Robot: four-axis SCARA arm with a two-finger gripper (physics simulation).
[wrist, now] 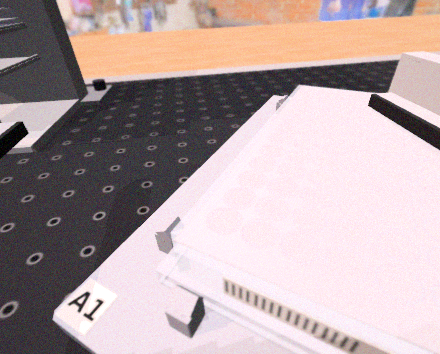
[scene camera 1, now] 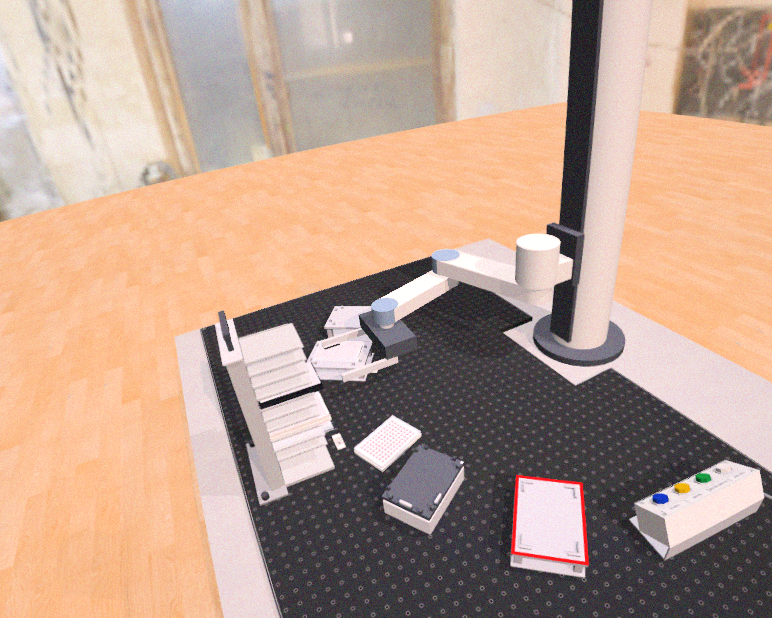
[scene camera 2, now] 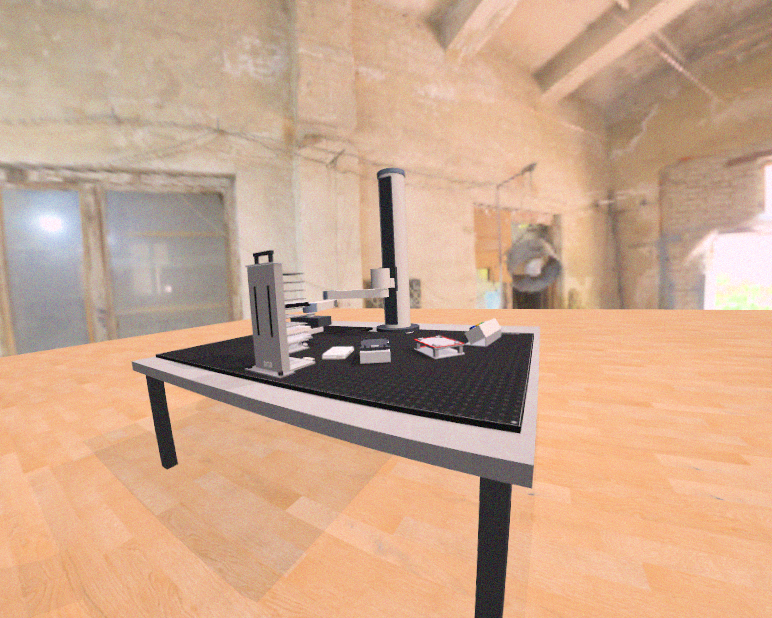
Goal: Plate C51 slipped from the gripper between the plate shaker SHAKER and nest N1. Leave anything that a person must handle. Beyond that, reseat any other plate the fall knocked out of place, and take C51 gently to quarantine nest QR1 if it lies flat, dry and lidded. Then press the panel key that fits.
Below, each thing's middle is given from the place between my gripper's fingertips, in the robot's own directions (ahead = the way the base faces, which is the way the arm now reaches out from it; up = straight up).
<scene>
Now: the grey shaker [scene camera 1: 420,493] 440 mm to the left of my hand, 40 mm below it and 20 mm behind it.
</scene>
